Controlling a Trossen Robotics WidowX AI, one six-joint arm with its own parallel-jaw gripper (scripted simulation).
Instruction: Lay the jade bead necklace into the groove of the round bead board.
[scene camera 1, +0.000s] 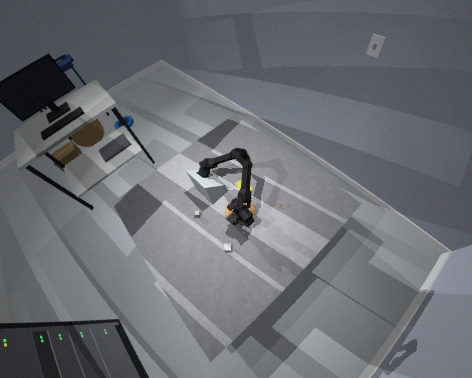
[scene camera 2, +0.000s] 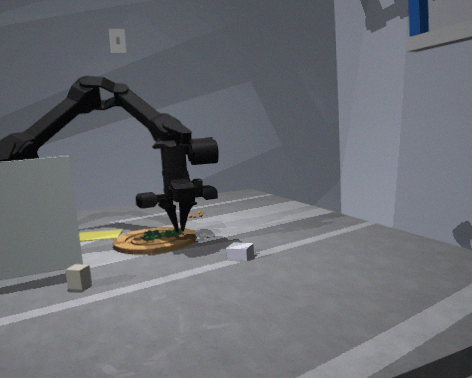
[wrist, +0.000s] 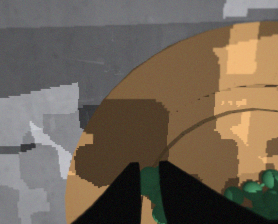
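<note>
My gripper is visible to me here (scene camera 2: 180, 231), and the wrist view gives me that same gripper (wrist: 148, 170).
</note>
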